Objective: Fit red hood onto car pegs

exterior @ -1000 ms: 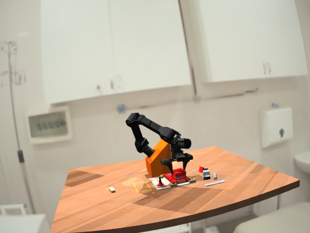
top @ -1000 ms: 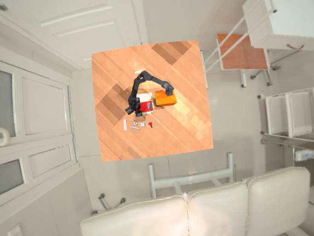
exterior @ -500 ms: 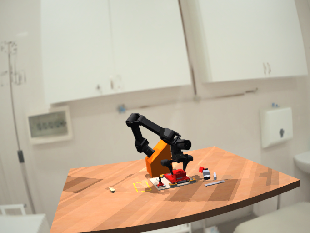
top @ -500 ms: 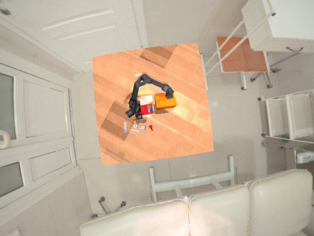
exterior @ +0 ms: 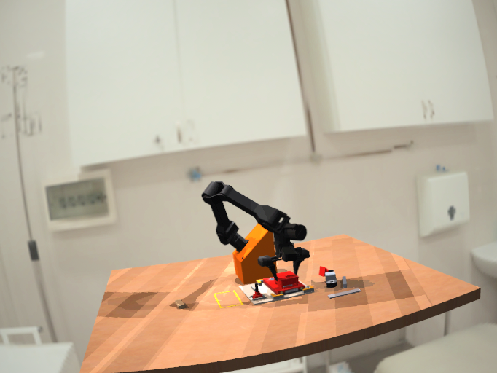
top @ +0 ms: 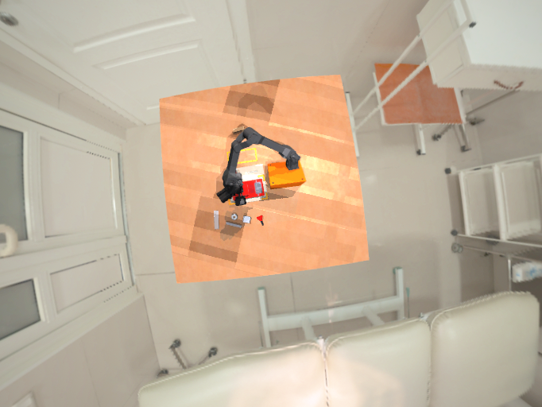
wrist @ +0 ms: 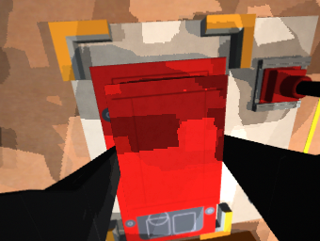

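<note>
Now: the red hood 10 mm above my gripper tip. The rest, counted from my gripper tip: white jig 40 mm below, 30 mm behind, 20 mm to the right; grey engine block 20 mm below; grey bar 200 mm ahead, 140 mm to the left, 40 mm below.
</note>
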